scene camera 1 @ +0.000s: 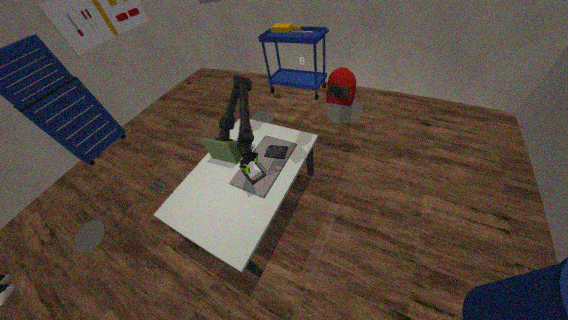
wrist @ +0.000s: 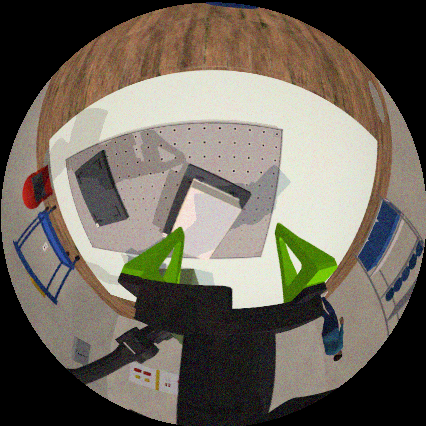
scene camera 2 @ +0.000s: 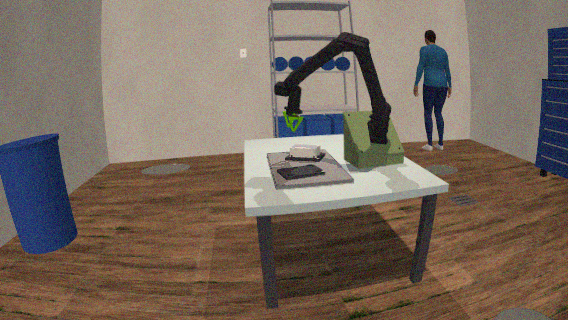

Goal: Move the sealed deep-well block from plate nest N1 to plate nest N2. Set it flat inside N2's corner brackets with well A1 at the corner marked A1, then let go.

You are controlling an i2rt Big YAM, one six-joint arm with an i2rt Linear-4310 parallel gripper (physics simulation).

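Seen in the pictures: gripper, fingertip midpoint: (scene camera 1: 252,168) (wrist: 229,229) (scene camera 2: 290,129); arm's base, link origin: (scene camera 1: 223,140) (scene camera 2: 376,133).
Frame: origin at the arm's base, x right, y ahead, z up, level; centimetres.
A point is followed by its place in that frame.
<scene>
The sealed deep-well block (scene camera 1: 254,171) @[z -7.0, x 12.0, y 36.1 cm] (scene camera 2: 305,150) @[z -7.8, x 6.5, y 33.5 cm] (wrist: 207,220) @[z -7.0, x 12.1, y 34.9 cm], white, sits in a dark nest (scene camera 2: 303,158) @[z -11.2, x 5.2, y 34.7 cm] (wrist: 215,181) @[z -11.1, x 13.3, y 39.9 cm], apparently N1, turned at an angle on the perforated plate. The other dark nest (scene camera 1: 276,151) @[z -11.1, x -13.3, y 38.7 cm] (scene camera 2: 301,172) @[z -11.1, x -16.6, y 38.4 cm] (wrist: 102,192) @[z -11.1, x -11.1, y 38.4 cm], apparently N2, is empty and has a small light mark at one corner in the wrist view. My gripper (scene camera 1: 251,165) @[z 1.0, x 14.4, y 39.0 cm] (scene camera 2: 293,123) @[z 1.0, x 14.4, y 39.0 cm] (wrist: 229,229) @[z 1.0, x 14.4, y 39.0 cm] is open, its green fingers wide apart and empty. It hangs well above the block; in the wrist view the block's near end lies toward the left finger. The nests' lettering is unreadable.
The grey perforated plate (scene camera 1: 263,190) @[z -12.3, x 20.3, y 47.7 cm] (scene camera 2: 332,173) @[z -12.3, x -17.2, y 25.9 cm] (wrist: 250,145) @[z -12.3, x 19.0, y 46.5 cm] lies on the white table (scene camera 1: 200,215) @[z -13.6, x 54.6, y 17.7 cm] (scene camera 2: 350,196) @[z -13.6, x -41.2, y 24.5 cm] (wrist: 325,150) @[z -13.6, x 37.5, y 49.2 cm]. A green sloped box (scene camera 1: 220,150) @[z -0.2, x 9.6, y 4.6 cm] (scene camera 2: 359,145) @[z -4.1, x -5.6, y 10.8 cm] stands beside the arm's base. A person (scene camera 2: 434,70) (wrist: 332,340) stands beyond the table.
</scene>
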